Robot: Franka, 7 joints.
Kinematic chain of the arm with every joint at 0, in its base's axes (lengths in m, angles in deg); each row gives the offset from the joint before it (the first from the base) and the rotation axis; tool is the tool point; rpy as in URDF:
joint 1: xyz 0 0 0.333 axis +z
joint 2: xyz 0 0 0 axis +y
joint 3: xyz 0 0 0.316 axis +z
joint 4: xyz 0.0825 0 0 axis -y
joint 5: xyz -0.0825 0 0.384 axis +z
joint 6: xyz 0 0 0 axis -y
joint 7: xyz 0.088 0 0 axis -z
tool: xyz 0 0 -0.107 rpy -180 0 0
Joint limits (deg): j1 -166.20..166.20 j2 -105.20..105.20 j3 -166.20..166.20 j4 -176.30..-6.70 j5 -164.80..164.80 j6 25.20..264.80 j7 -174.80..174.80
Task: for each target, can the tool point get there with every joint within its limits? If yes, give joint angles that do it. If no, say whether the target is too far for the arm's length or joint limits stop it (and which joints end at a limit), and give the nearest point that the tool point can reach.
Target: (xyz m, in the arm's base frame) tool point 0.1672 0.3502 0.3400
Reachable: yes | joints 95.77 6.00 -51.80 -151.78 104.21 46.38 112.35
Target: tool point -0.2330 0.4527 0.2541
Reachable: yes | joints 114.76 10.64 3.39 -132.22 -31.56 133.82 -100.54
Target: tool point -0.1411 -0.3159 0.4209
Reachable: yes | joints -32.53 -60.70 -53.48 -144.35 116.91 221.69 -96.70
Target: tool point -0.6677 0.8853 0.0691
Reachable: no: too far | nearest point -0.5025 0.6663 0.1344 | short by 0.282 m
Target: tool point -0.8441 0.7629 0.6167
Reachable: no: too far | nearest point -0.6176 0.5581 0.5406 | short by 0.315 m
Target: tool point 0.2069 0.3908 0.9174
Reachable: yes | joints 0.13 3.31 84.31 -60.67 -91.21 65.02 -148.56
